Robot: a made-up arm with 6 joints.
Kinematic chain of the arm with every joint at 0, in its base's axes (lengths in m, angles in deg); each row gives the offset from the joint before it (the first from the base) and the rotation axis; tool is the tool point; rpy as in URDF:
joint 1: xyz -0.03 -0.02 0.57 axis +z
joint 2: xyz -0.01 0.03 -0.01 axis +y
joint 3: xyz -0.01 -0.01 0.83 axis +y
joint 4: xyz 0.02 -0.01 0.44 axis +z
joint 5: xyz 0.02 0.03 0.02 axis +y
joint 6: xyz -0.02 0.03 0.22 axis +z
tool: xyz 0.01 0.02 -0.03 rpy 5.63 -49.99 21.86
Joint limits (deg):
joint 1: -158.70..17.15
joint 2: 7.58..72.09
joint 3: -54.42..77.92
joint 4: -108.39..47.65
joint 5: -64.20..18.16
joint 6: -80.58..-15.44
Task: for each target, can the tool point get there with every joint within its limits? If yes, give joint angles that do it. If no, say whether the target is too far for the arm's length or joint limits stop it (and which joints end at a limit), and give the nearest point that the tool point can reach.
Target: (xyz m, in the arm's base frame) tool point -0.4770 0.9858 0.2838
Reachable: no: joint limits stop it (at a limit: joint 1, joint 2, joint 3, joint 5) | nearest point -1.0095 -0.3229 0.2260 | short by 1.414 m
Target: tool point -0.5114 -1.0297 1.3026
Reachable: yes | joints -114.69 42.59 47.32 35.73 -53.64 -55.21
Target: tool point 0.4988 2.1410 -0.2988
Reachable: no: too far | nearest point 0.8829 0.4502 0.3386 | short by 1.847 m
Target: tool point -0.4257 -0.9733 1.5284
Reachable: yes | joints -120.15 42.20 11.06 -59.98 -45.52 -74.89
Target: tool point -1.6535 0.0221 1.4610
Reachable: no: too far | nearest point -1.2308 -0.3945 1.3160 | short by 0.611 m
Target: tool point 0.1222 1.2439 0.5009
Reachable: no: joint limits stop it (at a limit: joint 1, joint 3, joint 5, joint 6) | nearest point 0.8761 0.4391 0.4468 | short by 1.104 m
